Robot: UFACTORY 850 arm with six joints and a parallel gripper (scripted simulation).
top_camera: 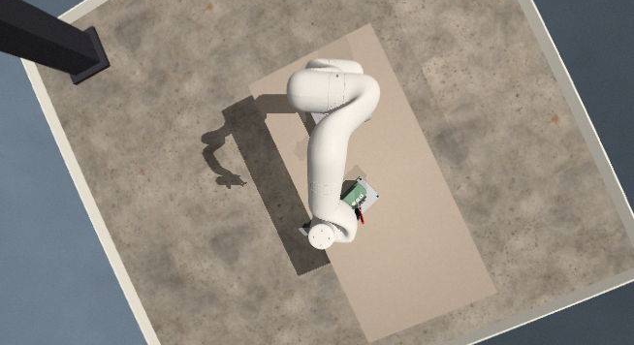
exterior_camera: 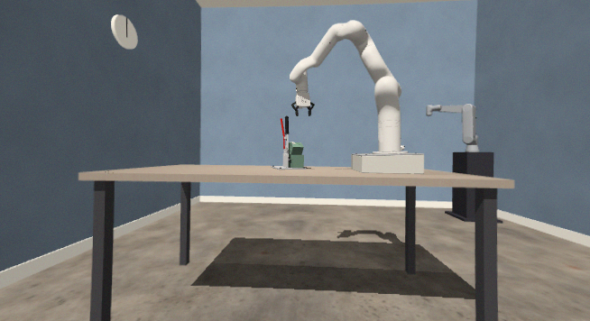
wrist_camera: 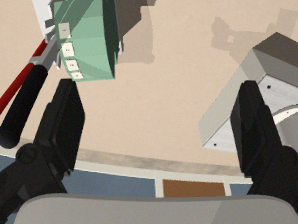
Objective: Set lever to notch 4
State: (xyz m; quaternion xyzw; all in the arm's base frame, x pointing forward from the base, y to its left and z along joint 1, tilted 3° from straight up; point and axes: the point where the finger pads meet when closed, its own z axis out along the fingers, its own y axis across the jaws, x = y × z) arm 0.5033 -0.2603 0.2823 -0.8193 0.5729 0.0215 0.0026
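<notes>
The red bar is 180 mm below my hand, 150 mm to the left of it and 120 mm ahead of it.
</notes>
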